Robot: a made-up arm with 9 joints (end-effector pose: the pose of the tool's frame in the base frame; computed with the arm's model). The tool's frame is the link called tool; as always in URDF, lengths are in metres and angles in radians.
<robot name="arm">
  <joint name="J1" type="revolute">
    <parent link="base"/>
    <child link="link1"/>
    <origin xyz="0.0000 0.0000 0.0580"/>
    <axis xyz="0 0 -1"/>
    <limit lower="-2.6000" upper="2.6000"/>
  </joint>
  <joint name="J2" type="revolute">
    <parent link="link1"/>
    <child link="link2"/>
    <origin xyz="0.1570 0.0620 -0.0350"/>
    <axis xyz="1 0 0"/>
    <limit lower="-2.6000" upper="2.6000"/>
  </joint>
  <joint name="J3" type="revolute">
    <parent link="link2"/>
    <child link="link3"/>
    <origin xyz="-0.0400 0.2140 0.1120"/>
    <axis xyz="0 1 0"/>
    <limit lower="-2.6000" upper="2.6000"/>
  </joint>
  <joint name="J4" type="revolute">
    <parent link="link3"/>
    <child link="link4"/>
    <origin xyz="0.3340 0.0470 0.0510"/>
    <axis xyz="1 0 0"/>
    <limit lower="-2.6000" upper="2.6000"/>
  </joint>
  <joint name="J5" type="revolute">
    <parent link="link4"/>
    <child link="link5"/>
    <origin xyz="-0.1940 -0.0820 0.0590"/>
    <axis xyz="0 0 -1"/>
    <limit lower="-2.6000" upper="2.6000"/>
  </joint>
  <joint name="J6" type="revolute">
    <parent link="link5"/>
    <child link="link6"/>
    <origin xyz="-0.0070 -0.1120 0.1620"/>
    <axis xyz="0 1 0"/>
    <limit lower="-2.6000" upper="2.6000"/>
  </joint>
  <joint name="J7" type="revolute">
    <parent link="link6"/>
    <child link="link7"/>
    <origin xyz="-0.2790 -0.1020 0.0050"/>
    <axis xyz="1 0 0"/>
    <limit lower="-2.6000" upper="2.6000"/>
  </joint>
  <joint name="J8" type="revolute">
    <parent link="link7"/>
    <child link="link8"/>
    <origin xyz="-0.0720 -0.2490 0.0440"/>
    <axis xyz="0 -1 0"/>
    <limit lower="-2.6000" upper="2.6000"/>
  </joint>
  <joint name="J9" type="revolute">
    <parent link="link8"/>
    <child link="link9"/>
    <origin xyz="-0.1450 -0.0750 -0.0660"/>
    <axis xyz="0 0 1"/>
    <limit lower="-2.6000" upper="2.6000"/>
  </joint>
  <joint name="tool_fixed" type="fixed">
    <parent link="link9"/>
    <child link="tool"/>
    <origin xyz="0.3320 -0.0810 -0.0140"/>
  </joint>
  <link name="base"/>
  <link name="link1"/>
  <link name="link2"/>
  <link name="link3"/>
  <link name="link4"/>
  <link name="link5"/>
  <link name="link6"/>
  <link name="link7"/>
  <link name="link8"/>
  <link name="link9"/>
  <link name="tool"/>
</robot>
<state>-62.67 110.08 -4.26 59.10 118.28 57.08 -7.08 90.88 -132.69</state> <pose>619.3 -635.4 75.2 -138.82 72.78 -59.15</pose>
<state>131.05 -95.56 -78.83 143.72 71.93 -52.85 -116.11 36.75 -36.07</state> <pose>140.4 -208.1 333.0 -99.20 66.21 -80.45</pose>
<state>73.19 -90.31 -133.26 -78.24 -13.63 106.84 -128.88 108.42 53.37</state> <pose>94.7 224.3 -739.9 -58.70 149.04 48.99</pose>
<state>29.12 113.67 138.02 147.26 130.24 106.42 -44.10 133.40 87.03</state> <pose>-244.8 -268.5 -87.7 -86.17 -148.64 4.75</pose>
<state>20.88 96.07 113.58 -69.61 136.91 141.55 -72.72 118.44 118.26</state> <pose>169.9 -303.6 621.4 53.02 -47.00 113.66</pose>
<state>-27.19 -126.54 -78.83 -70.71 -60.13 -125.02 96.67 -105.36 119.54</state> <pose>-207.8 602.0 -589.7 3.09 -126.23 91.37</pose>
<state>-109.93 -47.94 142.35 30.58 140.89 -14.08 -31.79 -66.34 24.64</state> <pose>-379.3 209.2 -656.6 -33.70 -39.76 -137.24</pose>
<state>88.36 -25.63 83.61 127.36 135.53 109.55 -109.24 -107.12 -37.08</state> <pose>417.5 583.7 277.8 102.56 -16.26 62.86</pose>
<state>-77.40 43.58 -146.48 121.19 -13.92 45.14 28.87 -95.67 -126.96</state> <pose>649.8 451.1 1041.2 35.70 -65.65 30.63</pose>
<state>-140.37 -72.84 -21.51 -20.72 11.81 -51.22 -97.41 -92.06 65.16</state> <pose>-3.8 -190.0 37.6 -4.55 -85.67 61.50</pose>
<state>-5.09 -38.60 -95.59 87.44 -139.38 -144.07 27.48 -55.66 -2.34</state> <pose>-563.9 122.9 179.2 -39.70 -6.52 -72.49</pose>
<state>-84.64 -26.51 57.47 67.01 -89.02 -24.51 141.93 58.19 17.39</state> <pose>-292.2 164.2 -250.7 105.45 118.77 -41.28</pose>
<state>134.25 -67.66 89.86 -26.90 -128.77 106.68 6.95 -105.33 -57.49</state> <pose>-402.3 -251.8 -1180.2 -25.27 63.34 126.92</pose>
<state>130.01 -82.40 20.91 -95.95 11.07 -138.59 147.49 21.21 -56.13</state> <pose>-537.6 -433.3 -470.6 83.06 101.51 -81.99</pose>
